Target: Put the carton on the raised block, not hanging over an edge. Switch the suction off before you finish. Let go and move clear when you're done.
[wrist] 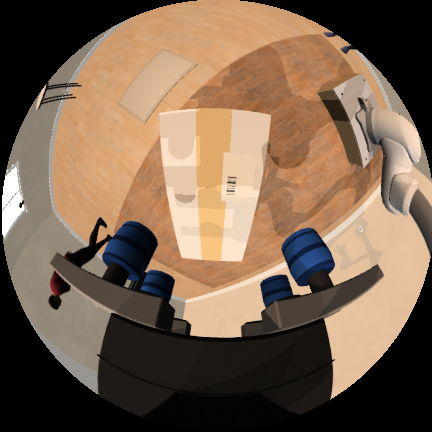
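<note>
The carton is a pale box with a tan tape stripe and a white barcode label. It stands in the middle of the wrist view, below and apart from my cups. My suction gripper has four blue cups at the lower part of the view. No carton touches them, and a gap shows between them and the carton, so it is open. What lies under the carton is hidden, and I cannot tell whether it rests on the raised block.
A pale, thin rectangular slab lies on the wooden floor at upper left. The robot's base stand and pale arm are at the right. A person in red is at lower left, partly behind the gripper bracket. Walls surround the floor.
</note>
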